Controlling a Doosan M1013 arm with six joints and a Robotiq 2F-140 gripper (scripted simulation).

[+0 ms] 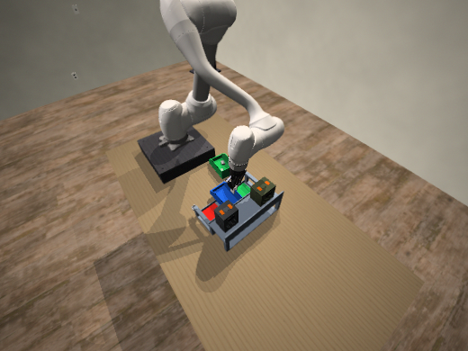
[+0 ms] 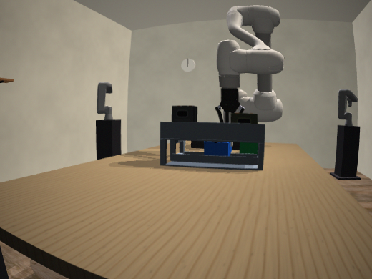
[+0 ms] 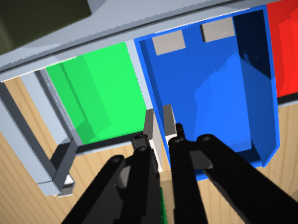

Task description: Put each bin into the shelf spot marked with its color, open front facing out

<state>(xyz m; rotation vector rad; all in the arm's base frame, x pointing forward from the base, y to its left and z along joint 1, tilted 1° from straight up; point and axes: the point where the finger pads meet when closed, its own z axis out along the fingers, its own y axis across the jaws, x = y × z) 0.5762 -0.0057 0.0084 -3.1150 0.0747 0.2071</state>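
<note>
Now: the blue bin 5 cm to the right of my hand, 4 cm below it and 1 cm behind it. Round my hand: olive box 15 cm ahead, 6 cm to the left, 6 cm above; then black box 17 cm to the right, 13 cm ahead, 7 cm above; then green bin 23 cm behind, 11 cm to the left, 6 cm below.
</note>
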